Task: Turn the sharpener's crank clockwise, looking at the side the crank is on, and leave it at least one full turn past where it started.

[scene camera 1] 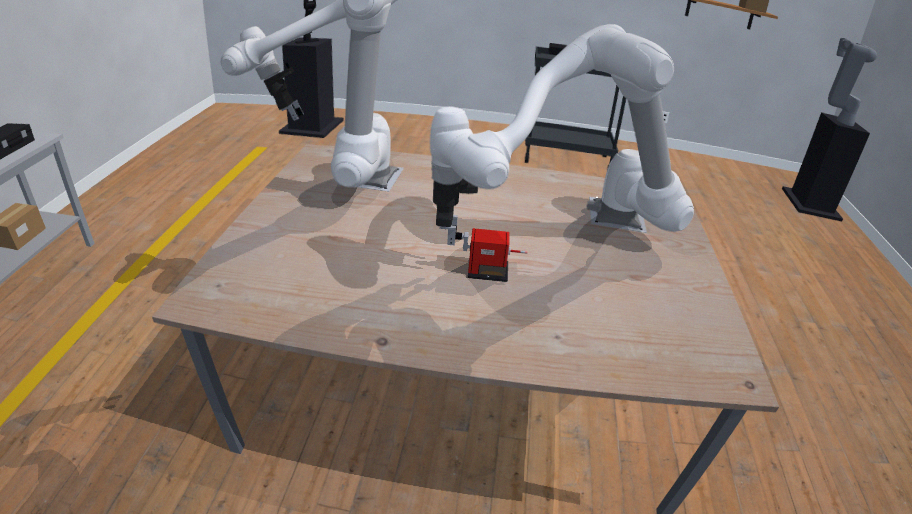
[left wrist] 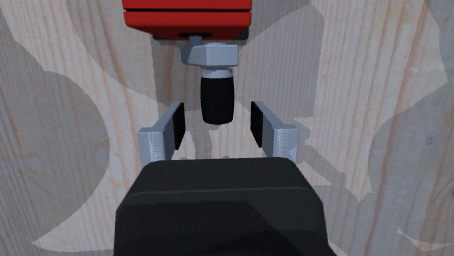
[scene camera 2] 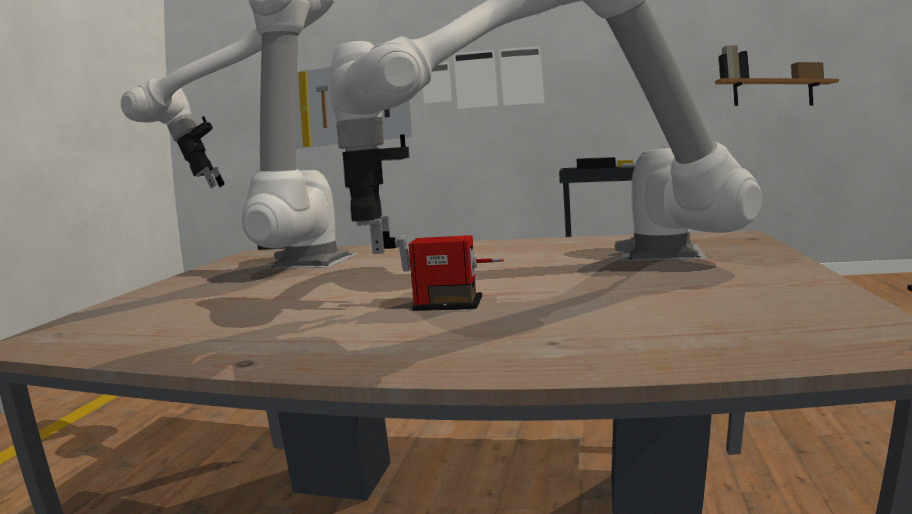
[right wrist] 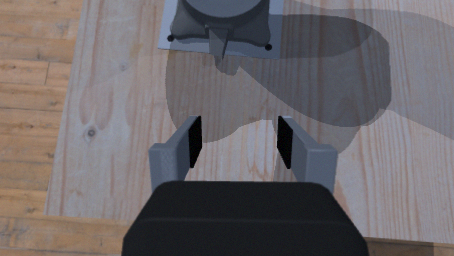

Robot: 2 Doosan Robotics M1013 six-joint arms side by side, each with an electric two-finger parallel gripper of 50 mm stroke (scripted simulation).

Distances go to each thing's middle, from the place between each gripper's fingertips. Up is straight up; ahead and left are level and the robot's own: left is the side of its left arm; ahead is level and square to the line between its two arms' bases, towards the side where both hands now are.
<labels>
My left hand [scene camera 2: 382, 250] is 10 mm past the crank [left wrist: 217, 86], 20 mm to the right of it and 10 mm above it.
The crank lies 490 mm ahead of my right hand [scene camera 2: 218, 186], 780 mm to the left of it and 150 mm below it.
</labels>
